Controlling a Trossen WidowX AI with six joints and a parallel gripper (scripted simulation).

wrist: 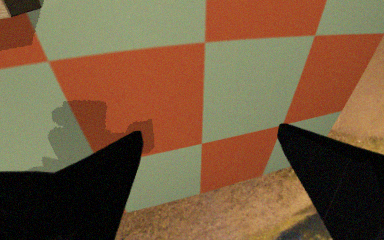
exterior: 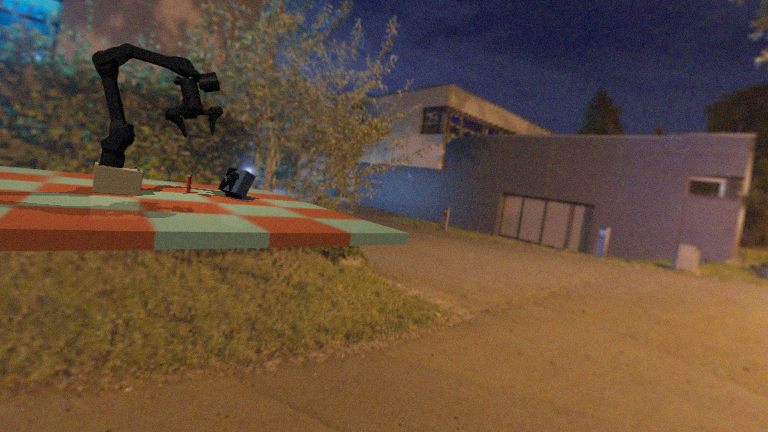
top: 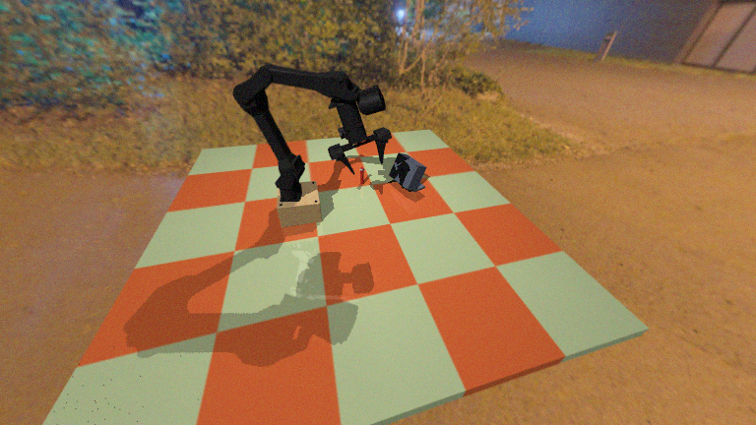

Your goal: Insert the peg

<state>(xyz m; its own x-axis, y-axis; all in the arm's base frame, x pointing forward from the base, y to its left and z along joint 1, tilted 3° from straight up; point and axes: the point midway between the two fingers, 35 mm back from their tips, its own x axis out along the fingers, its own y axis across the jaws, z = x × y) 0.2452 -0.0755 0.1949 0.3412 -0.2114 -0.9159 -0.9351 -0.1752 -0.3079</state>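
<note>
My gripper tip is 27 cm to the right of the peg and 18 cm above it. The rest, counted from my gripper tip: dark sloped panel (19 cm ahead, 24 cm to the left, 17 cm below).
</note>
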